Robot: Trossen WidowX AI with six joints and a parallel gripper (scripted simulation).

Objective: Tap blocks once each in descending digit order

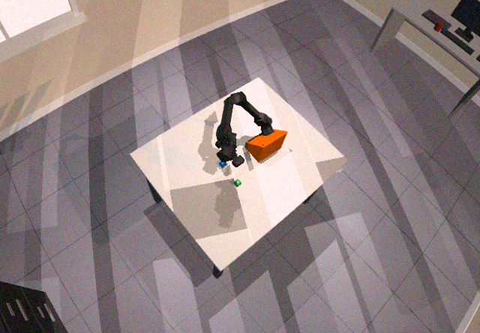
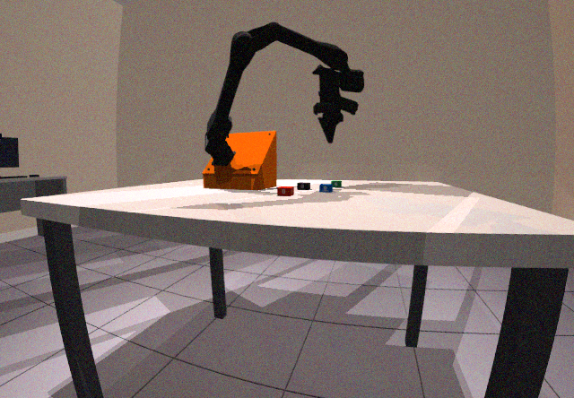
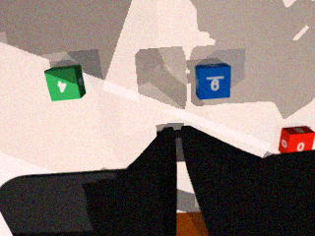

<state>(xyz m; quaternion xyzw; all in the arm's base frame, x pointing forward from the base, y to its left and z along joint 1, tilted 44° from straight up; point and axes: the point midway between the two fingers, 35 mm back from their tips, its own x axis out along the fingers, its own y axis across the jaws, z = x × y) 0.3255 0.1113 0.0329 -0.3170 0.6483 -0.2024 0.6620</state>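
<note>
The red block is 6 cm behind my gripper tip, 17 cm to the right of it and 12 cm below it. From my gripper tip the other things lie so: green block: 1 cm behind, 10 cm to the left, 12 cm below; then blue block: 5 cm to the right, 12 cm below; then black block: 8 cm behind, 1 cm to the right, 12 cm below.
</note>
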